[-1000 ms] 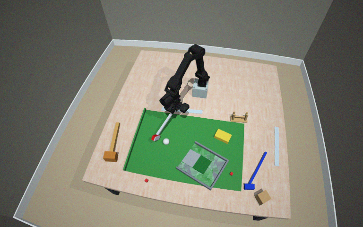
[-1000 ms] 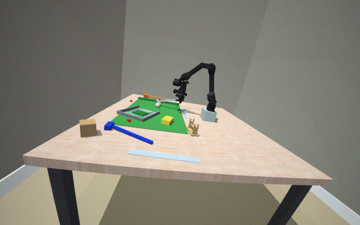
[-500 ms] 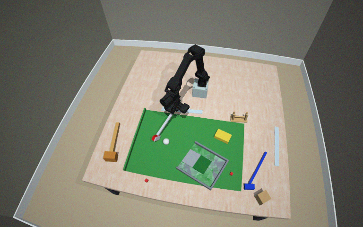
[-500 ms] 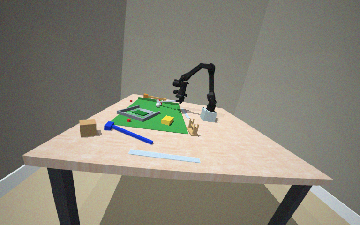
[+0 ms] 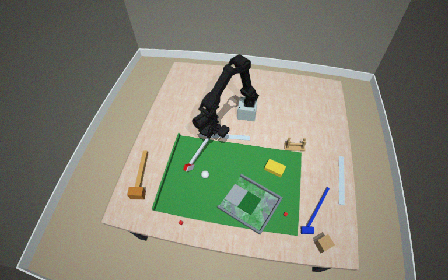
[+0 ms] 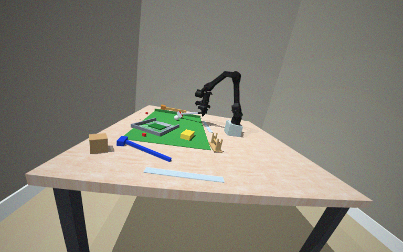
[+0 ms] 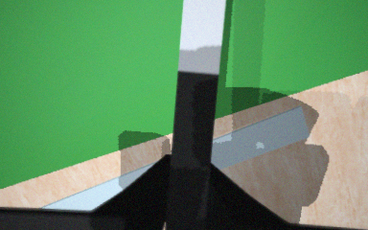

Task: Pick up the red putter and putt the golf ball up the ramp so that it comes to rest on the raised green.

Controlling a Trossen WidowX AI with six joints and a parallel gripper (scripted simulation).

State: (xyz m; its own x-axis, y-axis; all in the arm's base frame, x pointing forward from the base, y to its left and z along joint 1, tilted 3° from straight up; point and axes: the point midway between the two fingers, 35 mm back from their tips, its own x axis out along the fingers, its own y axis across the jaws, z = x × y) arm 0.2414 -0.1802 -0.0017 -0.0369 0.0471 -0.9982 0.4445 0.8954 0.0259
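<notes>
The red putter lies 11 cm ahead of my gripper tip and 5 cm to the right of it. Round my gripper tip: white golf ball (23 cm ahead, 5 cm below, 1 cm to the right); green mat (24 cm ahead, 13 cm to the left, 7 cm below); yellow block (36 cm to the left, 14 cm ahead, 6 cm below).
</notes>
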